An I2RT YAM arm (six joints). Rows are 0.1 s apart.
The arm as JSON. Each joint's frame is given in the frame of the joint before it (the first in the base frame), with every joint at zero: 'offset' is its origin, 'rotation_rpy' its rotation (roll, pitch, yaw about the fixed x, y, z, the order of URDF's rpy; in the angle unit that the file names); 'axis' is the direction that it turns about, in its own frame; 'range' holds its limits. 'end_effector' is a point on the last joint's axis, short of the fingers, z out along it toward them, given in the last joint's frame.
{
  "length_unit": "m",
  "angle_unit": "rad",
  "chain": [
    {
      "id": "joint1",
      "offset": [
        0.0,
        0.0,
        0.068
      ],
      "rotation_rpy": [
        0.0,
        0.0,
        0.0
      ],
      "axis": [
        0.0,
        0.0,
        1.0
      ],
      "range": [
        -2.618,
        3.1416
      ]
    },
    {
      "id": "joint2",
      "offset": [
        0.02,
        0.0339,
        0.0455
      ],
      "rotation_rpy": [
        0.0,
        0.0,
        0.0
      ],
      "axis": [
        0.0,
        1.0,
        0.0
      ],
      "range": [
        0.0,
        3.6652
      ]
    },
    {
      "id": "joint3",
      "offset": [
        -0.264,
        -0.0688,
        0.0
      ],
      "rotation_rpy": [
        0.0,
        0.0,
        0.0
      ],
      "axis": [
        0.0,
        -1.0,
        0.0
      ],
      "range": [
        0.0,
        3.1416
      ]
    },
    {
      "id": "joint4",
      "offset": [
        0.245,
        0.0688,
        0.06
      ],
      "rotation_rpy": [
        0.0,
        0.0,
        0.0
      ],
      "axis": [
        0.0,
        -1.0,
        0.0
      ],
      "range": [
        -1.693,
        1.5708
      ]
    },
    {
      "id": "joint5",
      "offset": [
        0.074,
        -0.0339,
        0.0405
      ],
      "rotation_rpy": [
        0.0,
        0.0,
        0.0
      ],
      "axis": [
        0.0,
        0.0,
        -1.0
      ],
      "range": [
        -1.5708,
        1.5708
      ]
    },
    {
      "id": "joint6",
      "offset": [
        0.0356,
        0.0,
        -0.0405
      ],
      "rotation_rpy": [
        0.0,
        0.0,
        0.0
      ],
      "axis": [
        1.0,
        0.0,
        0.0
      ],
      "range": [
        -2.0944,
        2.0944
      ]
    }
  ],
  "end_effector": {
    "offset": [
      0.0,
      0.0,
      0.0
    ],
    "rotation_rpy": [
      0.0,
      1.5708,
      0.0
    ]
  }
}
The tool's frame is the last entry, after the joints.
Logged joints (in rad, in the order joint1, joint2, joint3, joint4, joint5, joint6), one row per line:
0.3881 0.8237 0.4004 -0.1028 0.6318 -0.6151
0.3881 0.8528 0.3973 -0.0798 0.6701 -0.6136
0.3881 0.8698 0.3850 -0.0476 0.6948 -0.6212
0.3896 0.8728 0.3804 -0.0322 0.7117 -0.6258
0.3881 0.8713 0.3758 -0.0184 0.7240 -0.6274
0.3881 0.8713 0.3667 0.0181 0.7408 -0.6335
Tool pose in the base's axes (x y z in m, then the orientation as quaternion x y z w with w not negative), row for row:
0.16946 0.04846 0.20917 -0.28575 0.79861 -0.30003 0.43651
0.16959 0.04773 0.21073 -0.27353 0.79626 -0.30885 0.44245
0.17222 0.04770 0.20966 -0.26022 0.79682 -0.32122 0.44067
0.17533 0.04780 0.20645 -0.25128 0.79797 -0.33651 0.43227
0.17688 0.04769 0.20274 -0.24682 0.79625 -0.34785 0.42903
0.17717 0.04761 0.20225 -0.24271 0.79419 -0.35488 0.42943
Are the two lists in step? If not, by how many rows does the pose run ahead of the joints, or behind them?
The pose runs 2 rows behind the joints: the pose in row i belongs to the joints in row i - 2.
